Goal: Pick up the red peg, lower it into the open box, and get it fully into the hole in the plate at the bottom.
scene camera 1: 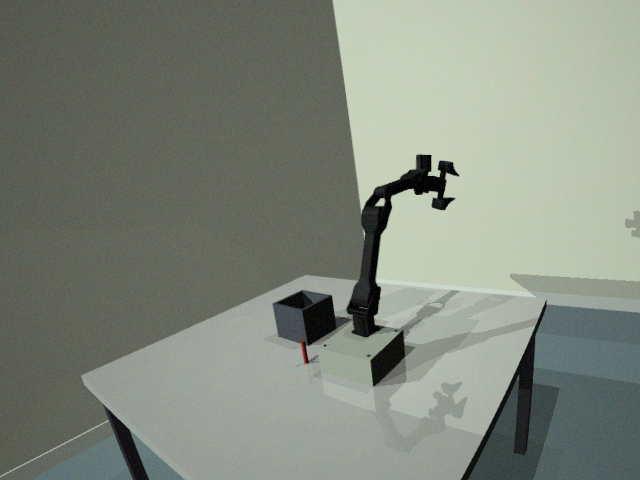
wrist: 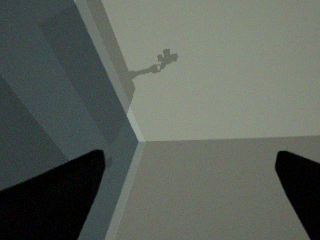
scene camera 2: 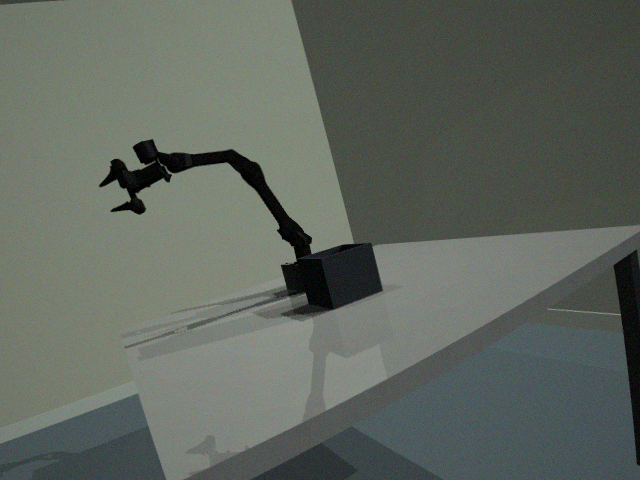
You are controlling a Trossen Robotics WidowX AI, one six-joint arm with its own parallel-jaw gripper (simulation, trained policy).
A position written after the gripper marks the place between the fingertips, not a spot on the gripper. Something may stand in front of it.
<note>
In view: the gripper (scene camera 2: 105, 198) and a dark box (scene camera 2: 333, 278).
The dark box shows as well in scene camera 1 (scene camera 1: 305, 315). The gripper shows as well in the wrist view (wrist: 189, 159). The wrist view does not show the dark box: it is out of frame.
</note>
